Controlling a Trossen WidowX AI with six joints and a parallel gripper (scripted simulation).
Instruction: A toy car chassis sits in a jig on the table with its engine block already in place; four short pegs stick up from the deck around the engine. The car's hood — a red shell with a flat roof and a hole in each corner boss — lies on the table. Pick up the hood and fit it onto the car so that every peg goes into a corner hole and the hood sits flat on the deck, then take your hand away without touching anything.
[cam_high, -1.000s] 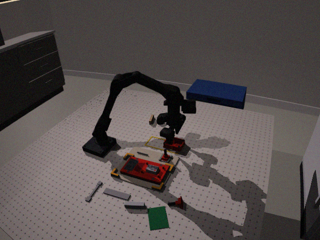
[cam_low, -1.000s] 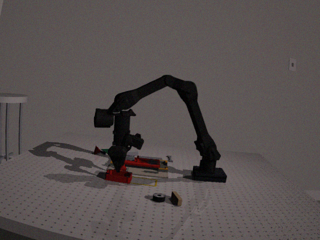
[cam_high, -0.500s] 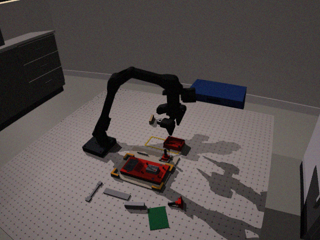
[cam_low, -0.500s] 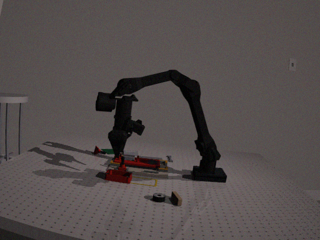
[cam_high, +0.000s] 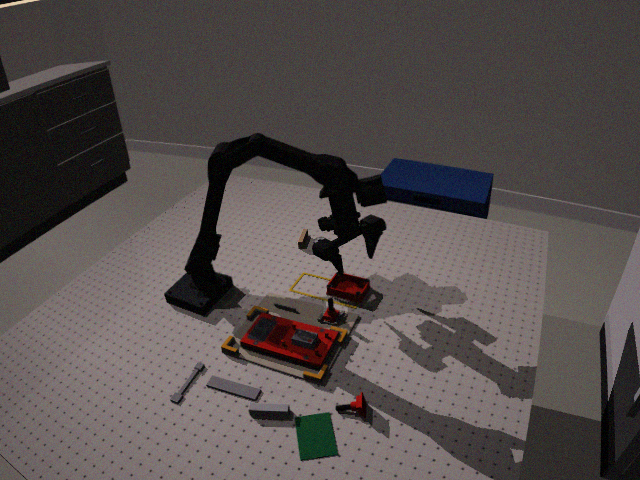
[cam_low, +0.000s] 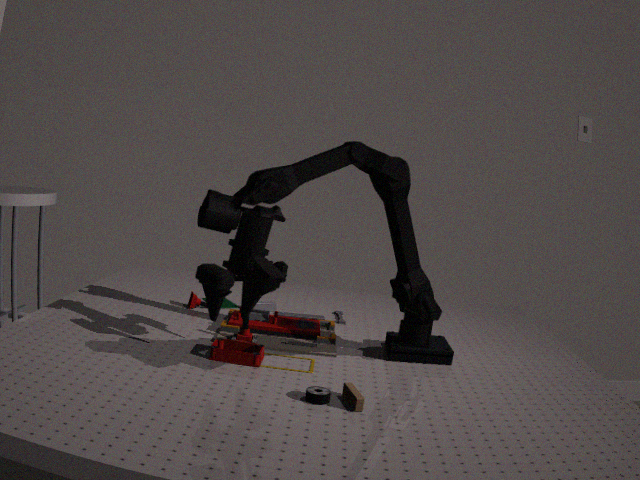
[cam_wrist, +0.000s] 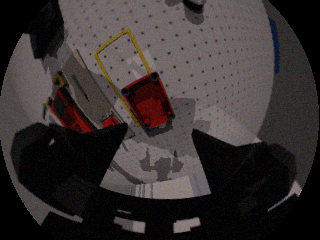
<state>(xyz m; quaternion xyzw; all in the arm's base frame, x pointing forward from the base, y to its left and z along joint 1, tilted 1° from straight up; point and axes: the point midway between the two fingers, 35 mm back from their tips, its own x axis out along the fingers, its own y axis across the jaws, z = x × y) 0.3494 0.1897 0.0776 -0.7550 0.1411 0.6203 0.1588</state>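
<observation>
Now: the red hood 2 cm behind my gripper tip, 1 cm to the right of it and 7 cm below it. Also, from my gripper tip: wooden block: 25 cm behind, 13 cm to the left, 7 cm below; then grey engine block: 1 cm behind, 23 cm to the right, 5 cm below; then green card: 13 cm ahead, 42 cm to the right, 8 cm below.
</observation>
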